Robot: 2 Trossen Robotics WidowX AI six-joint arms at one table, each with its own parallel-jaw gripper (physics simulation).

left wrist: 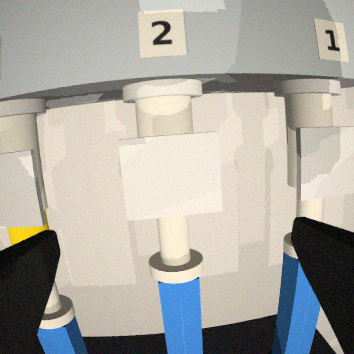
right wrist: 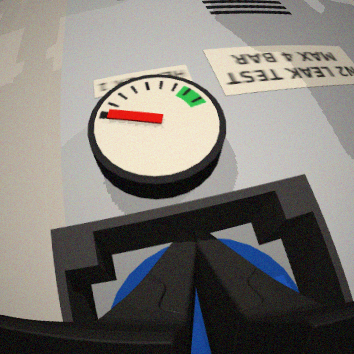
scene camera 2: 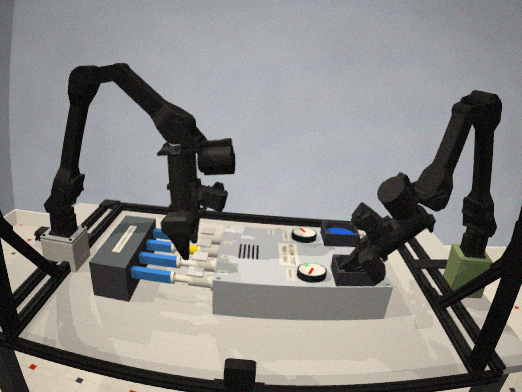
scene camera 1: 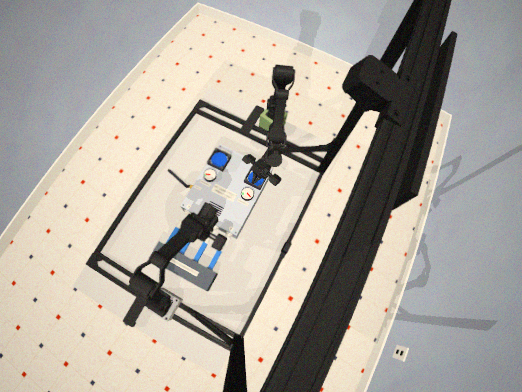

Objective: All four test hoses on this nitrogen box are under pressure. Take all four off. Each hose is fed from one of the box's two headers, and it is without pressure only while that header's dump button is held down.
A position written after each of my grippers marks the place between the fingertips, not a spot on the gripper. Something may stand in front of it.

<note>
My left gripper (scene camera 2: 190, 251) is open, with nothing in its grasp. My right gripper (scene camera 2: 336, 272) is shut and touches a grey nitrogen box (scene camera 2: 263, 273). I also see a blue dump button (right wrist: 260, 259).
My left gripper shows as well in the left wrist view (left wrist: 176, 238). My right gripper also shows in the right wrist view (right wrist: 192, 241). The grey nitrogen box shows as well in the left wrist view (left wrist: 158, 62) and in the right wrist view (right wrist: 248, 147).
</note>
